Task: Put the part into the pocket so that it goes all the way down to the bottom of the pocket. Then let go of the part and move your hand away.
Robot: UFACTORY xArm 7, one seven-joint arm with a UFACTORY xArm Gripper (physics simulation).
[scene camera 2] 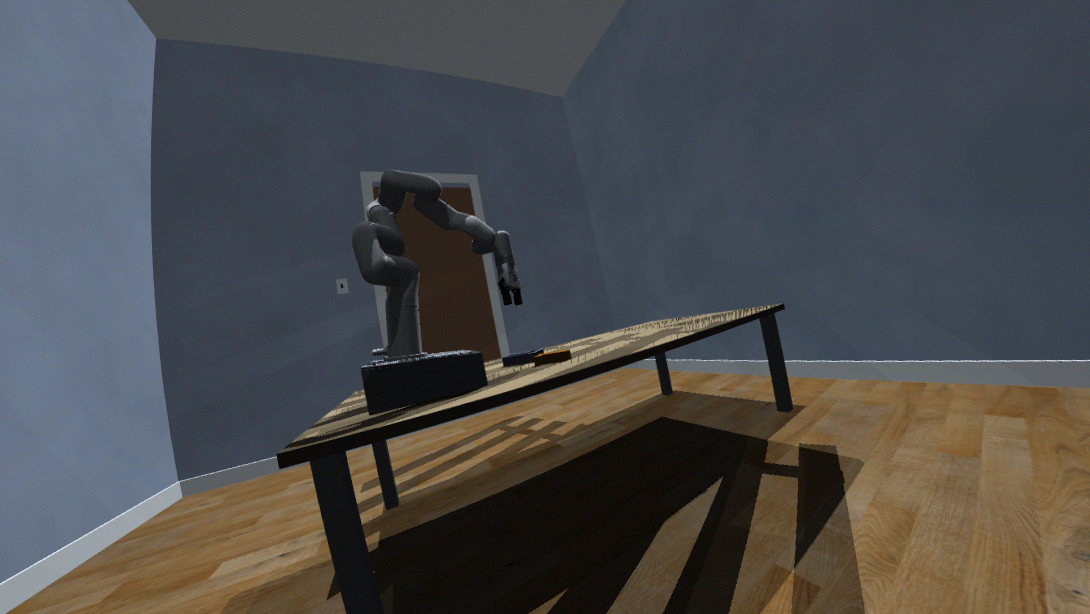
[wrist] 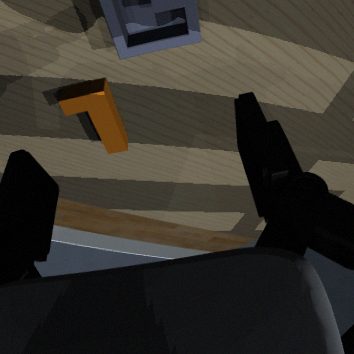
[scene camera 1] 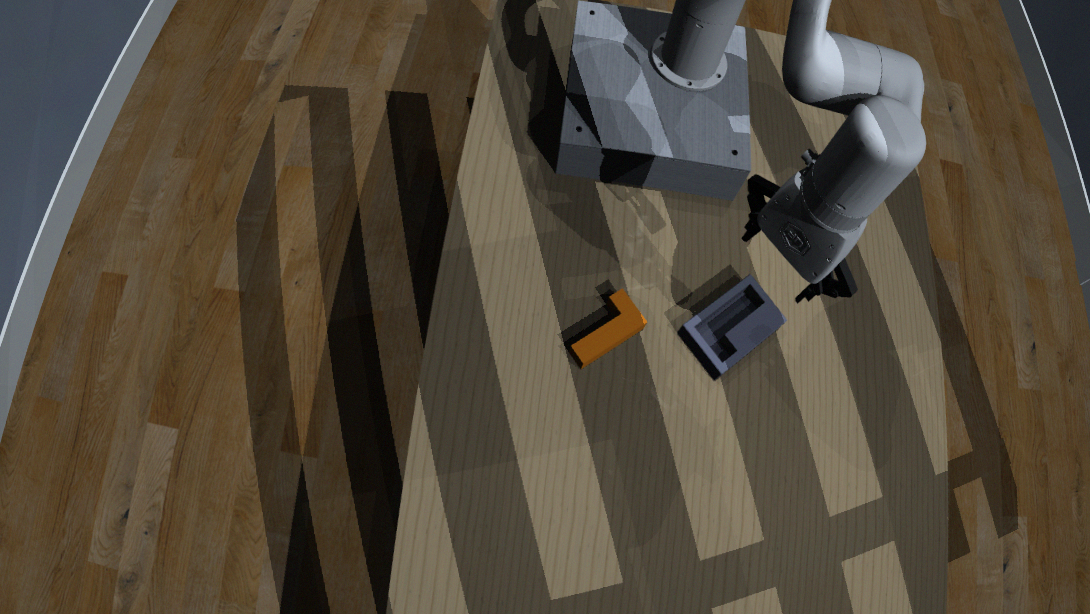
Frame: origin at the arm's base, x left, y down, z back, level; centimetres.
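Seen in the pictures: gripper, fingertip midpoint: (scene camera 2: 513,304) (wrist: 132,144) (scene camera 1: 777,264); arm's base, link origin: (scene camera 2: 406,358) (scene camera 1: 688,60).
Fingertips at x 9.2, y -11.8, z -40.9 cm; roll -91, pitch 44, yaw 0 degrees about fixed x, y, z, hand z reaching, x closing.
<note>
Pixels of each thing's top centre, then the offset from my fingertips to it. Level surfaces: height alone.
- orange L-shaped piece, top centre: (scene camera 1: 603,325) (wrist: 95,127) (scene camera 2: 551,353) dz -3.4, dx -18.0, dy +19.8 cm
- grey-blue block, top centre: (scene camera 1: 737,322) (scene camera 2: 522,353) dz -0.2, dx +1.2, dy +19.2 cm
- wooden table, surface height: dy +22.8 cm
The part, an orange L-shaped piece (scene camera 1: 610,334) (scene camera 2: 553,356) (wrist: 111,120), lies flat on the table. The grey-blue block (scene camera 1: 755,327) (scene camera 2: 521,357) (wrist: 160,48) with the L-shaped pocket stands apart from the part, to its right in scene camera 1 and at the top edge of the wrist view, where it is partly cut off. The pocket holds no part. My gripper (scene camera 1: 772,266) (scene camera 2: 512,302) (wrist: 132,144) is open and empty. It hangs well above the table, and in scene camera 1 it shows above and to the right of the block.
The arm's grey base box (scene camera 1: 648,129) (scene camera 2: 427,379) stands on the table at the top of scene camera 1. The wooden table (scene camera 1: 648,472) (scene camera 2: 686,335) bears striped shadows. A door and walls stand behind the arm in scene camera 2.
</note>
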